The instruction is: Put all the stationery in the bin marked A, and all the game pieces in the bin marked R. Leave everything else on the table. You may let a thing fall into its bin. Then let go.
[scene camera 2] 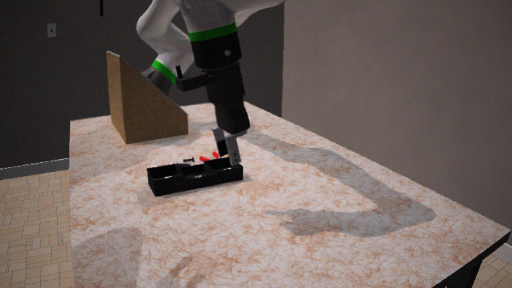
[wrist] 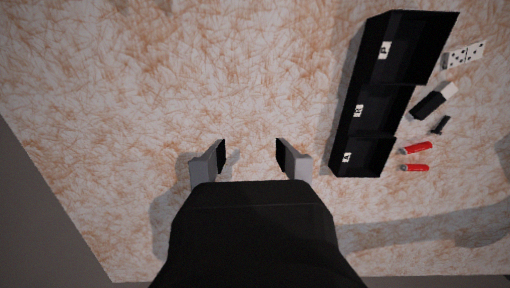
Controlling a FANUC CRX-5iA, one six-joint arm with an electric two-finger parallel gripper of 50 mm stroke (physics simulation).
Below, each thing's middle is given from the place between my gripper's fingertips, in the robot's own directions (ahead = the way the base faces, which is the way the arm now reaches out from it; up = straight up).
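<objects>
My gripper is 1 cm to the left of the black three-part bin tray (scene camera 2: 167, 179), 21 cm past it and 12 cm above it. Counted from my hand, the black-and-white eraser (wrist: 445, 89) is 2 cm to the right, 32 cm behind and 13 cm below. I find the white domino (wrist: 473, 51) 9 cm to the right of my hand, 33 cm behind it and 14 cm below.
</objects>
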